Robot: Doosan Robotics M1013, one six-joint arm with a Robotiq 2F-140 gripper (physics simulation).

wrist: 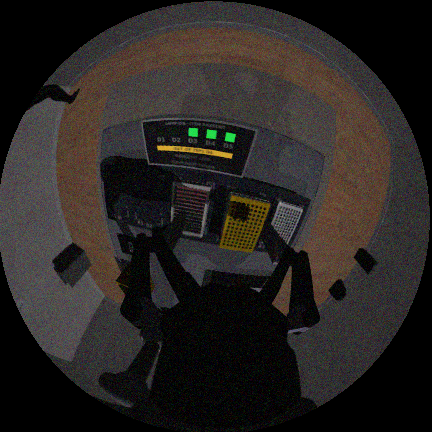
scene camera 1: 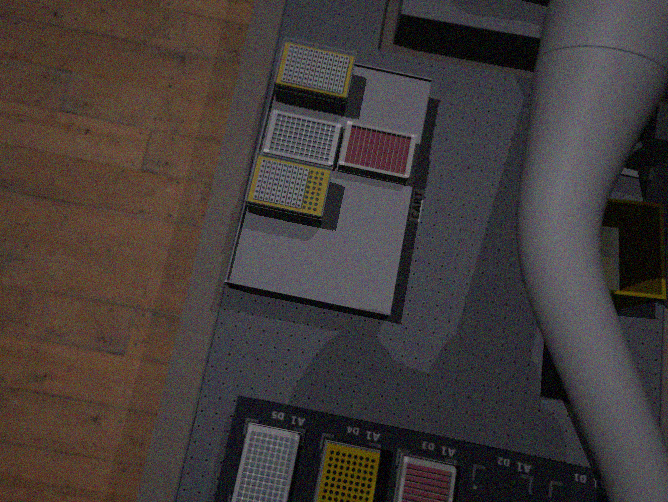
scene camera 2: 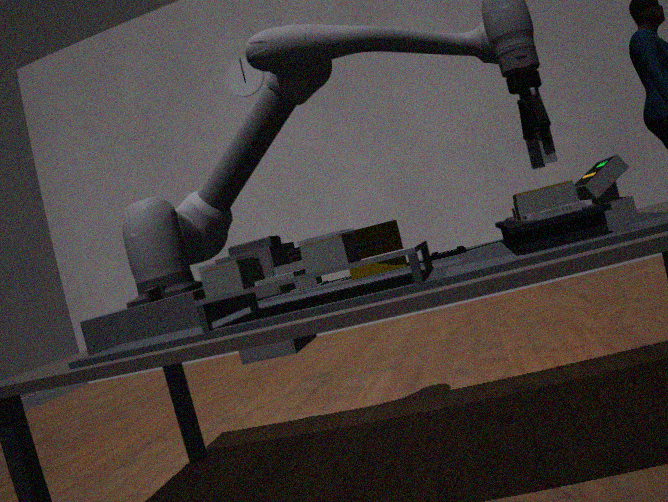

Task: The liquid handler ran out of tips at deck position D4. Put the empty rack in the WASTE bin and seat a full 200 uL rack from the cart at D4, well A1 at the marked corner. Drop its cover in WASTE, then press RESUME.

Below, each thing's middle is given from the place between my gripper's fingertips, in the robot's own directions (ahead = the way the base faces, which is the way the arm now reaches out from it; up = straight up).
Labels:
Now: hand 23 cm past the black RG block (scene camera 1: 551, 386), 38 cm to the right of it and 16 cm above it. Round my hand: cart tray (scene camera 1: 352, 260) 54 cm behind, 10 cm to the right, 10 cm below.

